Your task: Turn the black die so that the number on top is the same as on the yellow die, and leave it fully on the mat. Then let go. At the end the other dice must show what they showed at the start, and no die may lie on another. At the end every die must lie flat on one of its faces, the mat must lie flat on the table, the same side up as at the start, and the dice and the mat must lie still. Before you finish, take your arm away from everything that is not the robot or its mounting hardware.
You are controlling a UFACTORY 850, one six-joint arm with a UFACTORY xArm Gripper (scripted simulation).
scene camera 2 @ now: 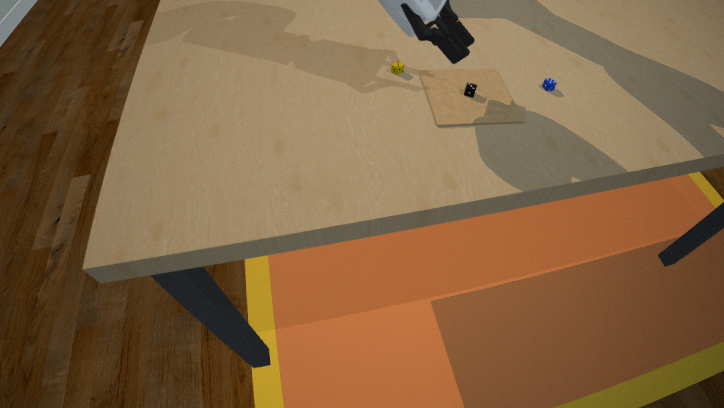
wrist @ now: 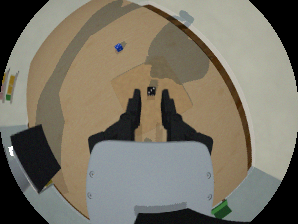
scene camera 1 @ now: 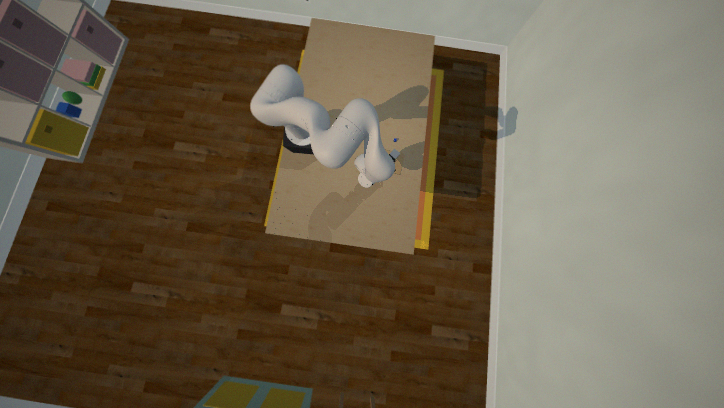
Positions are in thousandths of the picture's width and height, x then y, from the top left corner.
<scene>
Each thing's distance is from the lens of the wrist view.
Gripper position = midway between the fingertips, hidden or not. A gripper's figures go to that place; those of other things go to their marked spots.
gripper (wrist: 508, 435): 0.14 m
tan mat (wrist: 532, 328): 0.22 m
</scene>
